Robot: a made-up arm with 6 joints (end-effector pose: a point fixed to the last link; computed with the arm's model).
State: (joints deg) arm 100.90 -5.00 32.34 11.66 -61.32 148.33
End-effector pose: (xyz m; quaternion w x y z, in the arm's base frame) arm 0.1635 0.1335 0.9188 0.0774 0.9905 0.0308 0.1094
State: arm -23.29 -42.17 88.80 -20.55 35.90 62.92
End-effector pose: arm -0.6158 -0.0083 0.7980 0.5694 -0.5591 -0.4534 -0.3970
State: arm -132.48 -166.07 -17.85 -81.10 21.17 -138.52
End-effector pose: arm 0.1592 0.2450 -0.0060 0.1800 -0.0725 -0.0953 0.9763
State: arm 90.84 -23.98 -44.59 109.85 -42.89 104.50
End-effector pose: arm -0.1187 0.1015 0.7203 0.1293 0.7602 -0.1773 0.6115
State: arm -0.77 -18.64 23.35 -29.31 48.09 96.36
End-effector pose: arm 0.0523 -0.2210 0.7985 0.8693 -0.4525 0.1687 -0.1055
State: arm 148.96 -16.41 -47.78 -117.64 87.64 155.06
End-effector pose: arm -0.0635 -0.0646 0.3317 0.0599 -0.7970 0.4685 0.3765
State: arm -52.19 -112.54 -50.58 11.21 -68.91 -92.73
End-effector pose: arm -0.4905 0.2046 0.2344 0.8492 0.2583 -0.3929 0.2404
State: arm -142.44 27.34 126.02 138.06 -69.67 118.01
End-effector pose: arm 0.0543 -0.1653 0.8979 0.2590 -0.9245 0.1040 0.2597
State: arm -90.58 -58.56 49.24 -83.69 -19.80 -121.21
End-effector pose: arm -0.0504 0.3506 0.7674 0.1846 0.0508 -0.4804 0.8559
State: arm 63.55 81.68 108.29 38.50 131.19 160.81
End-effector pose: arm 0.4259 0.5538 0.5367 0.8938 -0.0703 -0.1464 -0.4181
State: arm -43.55 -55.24 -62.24 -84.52 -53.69 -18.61
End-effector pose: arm -0.2078 0.0846 0.1864 0.4669 0.5719 -0.2768 0.6150
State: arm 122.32 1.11 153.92 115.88 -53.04 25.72
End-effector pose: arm 0.0775 -0.4034 0.6245 0.7678 0.0689 0.1378 0.6219
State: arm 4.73 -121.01 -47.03 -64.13 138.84 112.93
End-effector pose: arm -0.2369 -0.1545 0.1464 0.8378 0.3980 -0.2435 -0.2836
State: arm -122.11 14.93 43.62 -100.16 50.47 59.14
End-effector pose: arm -0.2683 -0.4122 0.6143 0.7659 -0.1160 -0.1742 -0.6079
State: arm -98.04 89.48 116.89 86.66 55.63 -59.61
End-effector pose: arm -0.1339 -0.6619 0.5461 0.7346 -0.3062 0.5864 0.1511
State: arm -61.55 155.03 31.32 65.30 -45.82 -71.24
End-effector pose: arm 0.0014 -0.2648 -0.6791 0.0852 0.8017 0.5905 0.0363
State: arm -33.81 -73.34 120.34 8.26 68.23 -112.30
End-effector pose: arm -0.8590 0.2654 0.1728 0.5327 0.8297 -0.1081 -0.1271
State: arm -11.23 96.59 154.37 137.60 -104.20 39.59
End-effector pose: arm 0.5343 0.0756 0.4409 0.5057 0.3843 0.6163 -0.4656
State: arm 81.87 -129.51 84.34 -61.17 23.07 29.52
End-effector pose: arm 0.0126 -0.8047 -0.1879 0.0644 -0.1018 0.9596 0.2543
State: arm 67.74 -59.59 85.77 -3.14 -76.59 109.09
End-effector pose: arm -0.0965 -0.7874 0.5614 0.6612 -0.7355 -0.0228 0.1463
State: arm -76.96 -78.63 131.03 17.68 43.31 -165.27
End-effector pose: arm -0.4085 0.7057 0.0300 0.2379 0.5609 -0.5597 -0.5617
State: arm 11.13 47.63 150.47 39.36 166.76 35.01
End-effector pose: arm 0.1123 -0.1626 0.7772 0.2253 0.3336 0.6741 0.6193
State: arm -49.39 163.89 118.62 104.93 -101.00 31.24
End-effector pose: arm 0.3706 -0.3322 -0.3951 0.2701 -0.3838 -0.8638 0.1833
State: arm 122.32 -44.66 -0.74 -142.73 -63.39 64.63
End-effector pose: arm -0.1135 -0.1459 0.6276 0.7194 -0.1816 0.4325 -0.5123
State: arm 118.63 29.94 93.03 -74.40 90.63 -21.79
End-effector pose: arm -0.2124 0.5428 0.7992 0.0703 0.7440 -0.5539 0.3670
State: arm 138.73 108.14 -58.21 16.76 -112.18 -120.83
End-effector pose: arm -0.0537 0.3039 -0.1913 0.6376 -0.6918 0.1910 -0.2799
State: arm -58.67 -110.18 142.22 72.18 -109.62 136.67
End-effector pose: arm -0.2576 0.3085 -0.3772 0.8014 -0.0237 0.1162 -0.5863
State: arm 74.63 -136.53 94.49 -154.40 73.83 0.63
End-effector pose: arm -0.3987 -0.5996 -0.3958 0.9051 -0.0770 0.4164 -0.0381
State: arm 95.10 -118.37 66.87 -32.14 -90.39 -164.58
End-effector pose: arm 0.2563 -0.7544 -0.0470 0.7979 -0.4119 0.0580 -0.4363
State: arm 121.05 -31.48 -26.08 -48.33 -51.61 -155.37
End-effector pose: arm 0.1259 0.0651 0.4881 0.0806 0.7995 0.5890 0.0856
